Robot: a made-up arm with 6 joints.
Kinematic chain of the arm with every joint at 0, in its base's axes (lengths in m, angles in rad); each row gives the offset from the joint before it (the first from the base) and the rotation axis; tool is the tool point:
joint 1: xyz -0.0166 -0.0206 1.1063 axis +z
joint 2: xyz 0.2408 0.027 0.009 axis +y
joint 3: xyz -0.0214 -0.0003 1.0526 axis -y
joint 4: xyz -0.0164 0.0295 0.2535 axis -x
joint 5: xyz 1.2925 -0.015 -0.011 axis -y
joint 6: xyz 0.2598 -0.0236 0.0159 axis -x
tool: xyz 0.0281 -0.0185 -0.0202
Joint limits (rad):
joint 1: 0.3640..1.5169
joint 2: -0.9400..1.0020
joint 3: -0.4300..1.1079
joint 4: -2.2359..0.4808
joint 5: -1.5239..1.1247
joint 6: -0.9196..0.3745
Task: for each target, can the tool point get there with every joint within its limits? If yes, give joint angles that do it. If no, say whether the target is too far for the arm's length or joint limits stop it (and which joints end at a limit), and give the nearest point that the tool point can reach.
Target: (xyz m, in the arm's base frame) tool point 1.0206 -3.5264 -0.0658
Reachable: no: too far | nearest point -0.0651 -1.7207 2.7338 | short by 3.504 m
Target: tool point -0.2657 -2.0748 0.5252
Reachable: no: joint limits stop it (at a limit: joint 1, joint 2, joint 3, joint 4, joint 5, joint 6) | nearest point -0.4133 -1.5760 2.6656 | short by 2.203 m
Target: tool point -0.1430 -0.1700 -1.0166
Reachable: no: joint limits stop it (at a limit: joint 1, joint 2, joint 3, joint 6) | nearest point -0.0105 1.2928 0.2756 | short by 1.956 m
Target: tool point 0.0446 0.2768 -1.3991
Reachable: no: joint limits stop it (at a limit: joint 2, joint 3, joint 6) | nearest point 0.2599 1.3230 0.2243 | short by 1.943 m
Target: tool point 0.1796 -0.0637 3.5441
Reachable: yes | joints 0.6128 -0.3864 0.7579 -1.0505 0.9184 -0.5879
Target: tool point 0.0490 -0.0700 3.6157
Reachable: yes | joints 0.5030 -0.3786 0.9218 -1.4934 0.5349 -0.3445
